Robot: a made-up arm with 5 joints.
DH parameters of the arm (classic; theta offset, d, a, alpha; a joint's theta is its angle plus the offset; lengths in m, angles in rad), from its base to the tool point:
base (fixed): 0 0 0.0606 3.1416
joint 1: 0 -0.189 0.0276 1.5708
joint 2: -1.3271 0 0.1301 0
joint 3: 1.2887 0 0.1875 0
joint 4: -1.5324 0.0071 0 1.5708
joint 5: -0.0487 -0.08 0 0
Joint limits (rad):
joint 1: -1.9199..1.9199
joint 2: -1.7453..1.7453
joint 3: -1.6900..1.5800
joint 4: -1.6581..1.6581
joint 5: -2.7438..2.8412
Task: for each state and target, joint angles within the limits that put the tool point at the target. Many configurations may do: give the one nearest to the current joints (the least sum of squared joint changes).
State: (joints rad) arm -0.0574 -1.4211 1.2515 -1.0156 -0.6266
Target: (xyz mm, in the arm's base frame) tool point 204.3 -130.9 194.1
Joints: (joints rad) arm 0.7753 -0.7664 1.4335 -0.7002 -0.6266
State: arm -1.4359 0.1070 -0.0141 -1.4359 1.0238
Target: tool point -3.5 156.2 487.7
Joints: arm -1.9181 -0.2073 -0.2742 -1.4250 1.0238
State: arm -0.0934 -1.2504 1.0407 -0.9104 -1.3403
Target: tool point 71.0 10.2 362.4
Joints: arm -0.2668 -1.7453 1.2327 -1.6533 -1.3403
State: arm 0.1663 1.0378 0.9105 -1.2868 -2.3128
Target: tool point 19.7 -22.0 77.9
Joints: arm -0.6470 1.6539 1.5800 -1.5442 -2.3128
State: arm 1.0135 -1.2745 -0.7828 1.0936 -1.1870
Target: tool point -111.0 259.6 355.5
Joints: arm 0.9639 -1.5759 -1.1766 0.7120 -1.1870
